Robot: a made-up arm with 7 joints. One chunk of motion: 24 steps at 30 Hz.
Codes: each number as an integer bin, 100 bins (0 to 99) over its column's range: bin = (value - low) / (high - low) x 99, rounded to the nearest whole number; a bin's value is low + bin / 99 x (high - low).
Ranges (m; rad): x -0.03..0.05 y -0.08..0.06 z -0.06..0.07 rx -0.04..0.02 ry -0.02..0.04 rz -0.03..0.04
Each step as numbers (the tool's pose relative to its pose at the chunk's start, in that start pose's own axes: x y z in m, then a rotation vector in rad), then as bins.
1 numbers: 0.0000 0.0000 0.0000 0.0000 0.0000 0.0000
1 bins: 37 57 46 66 33 42
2 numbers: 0.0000 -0.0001 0.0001 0.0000 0.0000 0.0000
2 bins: 37 57 46 66 33 42
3 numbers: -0.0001 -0.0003 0.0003 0.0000 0.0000 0.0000
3 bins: 37 56 46 66 33 42
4 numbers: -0.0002 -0.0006 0.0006 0.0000 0.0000 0.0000
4 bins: 37 56 46 66 33 42
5 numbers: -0.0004 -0.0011 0.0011 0.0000 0.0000 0.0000
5 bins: 37 56 47 66 33 42
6 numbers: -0.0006 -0.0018 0.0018 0.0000 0.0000 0.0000
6 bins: 36 55 47 66 33 42
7 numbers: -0.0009 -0.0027 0.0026 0.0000 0.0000 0.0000
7 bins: 36 55 48 66 33 42
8 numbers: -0.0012 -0.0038 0.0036 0.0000 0.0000 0.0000
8 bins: 36 54 48 66 33 42
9 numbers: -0.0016 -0.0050 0.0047 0.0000 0.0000 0.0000
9 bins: 35 53 49 66 33 42
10 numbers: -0.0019 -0.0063 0.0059 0.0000 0.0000 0.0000
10 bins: 35 52 50 66 33 42
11 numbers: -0.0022 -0.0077 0.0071 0.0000 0.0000 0.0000
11 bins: 34 51 51 66 33 42
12 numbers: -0.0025 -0.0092 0.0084 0.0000 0.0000 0.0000
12 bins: 34 50 52 66 33 42
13 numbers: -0.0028 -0.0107 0.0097 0.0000 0.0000 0.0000
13 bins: 34 49 53 66 33 42
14 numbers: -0.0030 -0.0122 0.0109 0.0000 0.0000 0.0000
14 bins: 33 48 54 66 33 42
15 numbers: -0.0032 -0.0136 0.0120 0.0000 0.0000 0.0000
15 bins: 33 47 55 66 33 42
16 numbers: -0.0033 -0.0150 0.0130 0.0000 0.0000 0.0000
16 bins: 33 46 56 66 33 42
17 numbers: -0.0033 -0.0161 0.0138 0.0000 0.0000 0.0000
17 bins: 33 45 56 66 33 42
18 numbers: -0.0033 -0.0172 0.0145 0.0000 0.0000 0.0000
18 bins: 33 44 57 66 33 42
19 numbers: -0.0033 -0.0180 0.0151 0.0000 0.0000 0.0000
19 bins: 33 44 57 66 33 42
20 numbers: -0.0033 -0.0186 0.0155 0.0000 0.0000 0.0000
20 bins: 33 43 57 66 33 42
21 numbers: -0.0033 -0.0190 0.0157 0.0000 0.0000 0.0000
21 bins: 33 43 58 66 33 42
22 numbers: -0.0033 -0.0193 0.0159 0.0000 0.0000 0.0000
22 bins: 33 43 58 66 33 42
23 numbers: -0.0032 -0.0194 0.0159 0.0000 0.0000 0.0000
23 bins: 33 43 58 66 33 42
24 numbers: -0.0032 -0.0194 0.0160 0.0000 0.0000 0.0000
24 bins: 33 43 58 66 33 42
